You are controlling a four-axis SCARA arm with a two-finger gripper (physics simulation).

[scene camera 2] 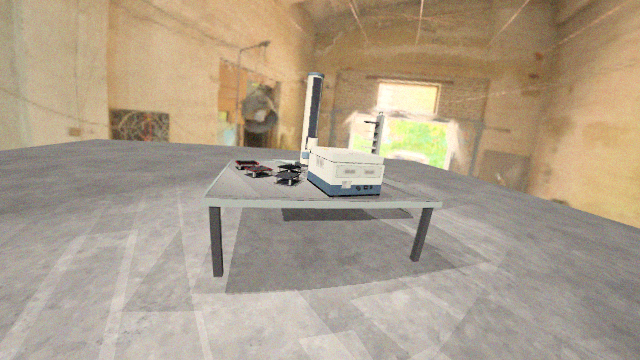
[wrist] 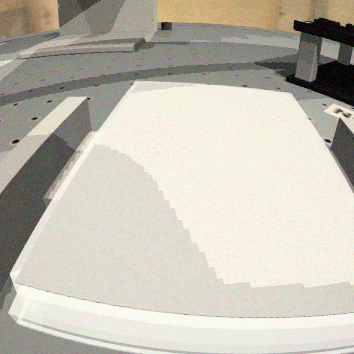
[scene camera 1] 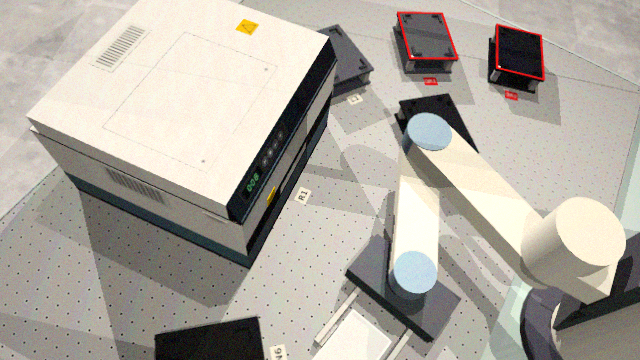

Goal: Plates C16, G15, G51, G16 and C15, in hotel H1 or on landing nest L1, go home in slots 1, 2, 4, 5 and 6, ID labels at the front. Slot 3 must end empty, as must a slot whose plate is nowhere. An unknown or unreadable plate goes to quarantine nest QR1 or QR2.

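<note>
My gripper is shut on a white plate, held level and low over the table in front of the instrument. No ID label can be read on it. Landing nest L1 is partly behind the instrument in scene camera 1; no plate shows on it. Quarantine nests QR1 and QR2, red-rimmed, hold no plate. Hotel H1 rises behind the instrument; plates in it cannot be made out. In scene camera 2 the gripper is hidden.
The white instrument stands beside label R1. A dark nest lies partly under the arm. Another black nest is by label N6. In the wrist view a black nest stands at upper right and a grey upright at upper left.
</note>
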